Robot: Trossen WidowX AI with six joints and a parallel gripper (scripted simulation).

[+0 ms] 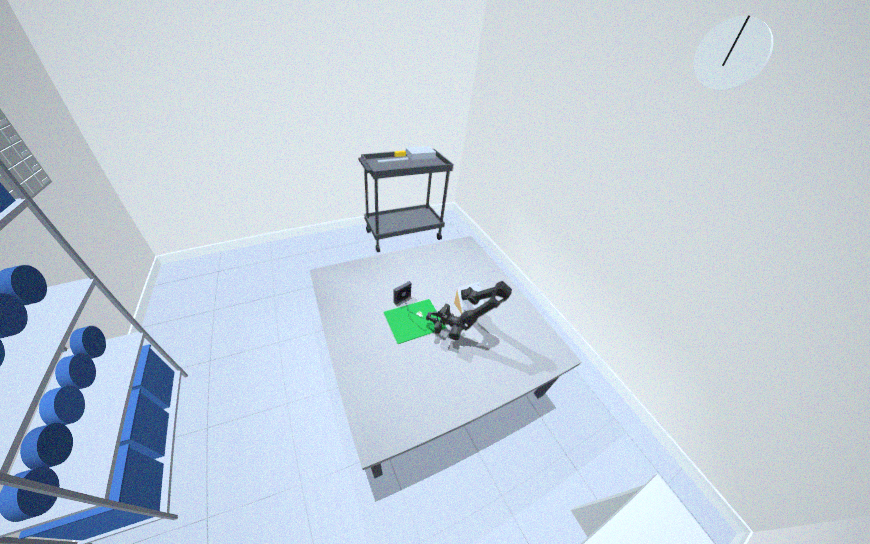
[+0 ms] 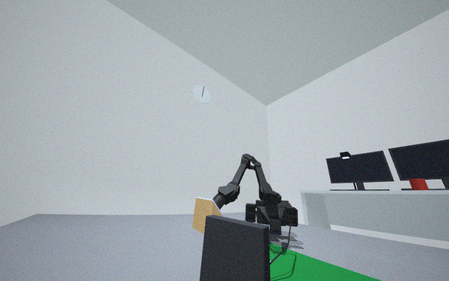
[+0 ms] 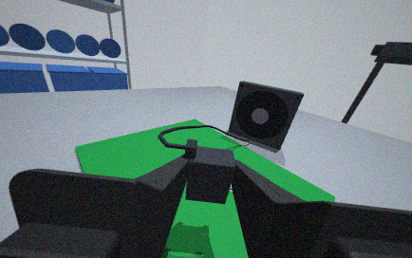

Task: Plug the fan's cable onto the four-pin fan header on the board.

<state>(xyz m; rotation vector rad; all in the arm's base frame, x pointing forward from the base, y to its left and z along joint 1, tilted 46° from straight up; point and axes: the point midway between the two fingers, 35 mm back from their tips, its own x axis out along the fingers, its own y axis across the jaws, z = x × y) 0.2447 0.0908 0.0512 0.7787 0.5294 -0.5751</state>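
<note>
Now: gripper tip 100 mm above the green board, 60 mm short of it and 50 mm to the left of it. The rest, counted from my gripper tip: black fan 210 mm to the right, 80 mm ahead, 20 mm below; then dark plug 10 mm below.
</note>
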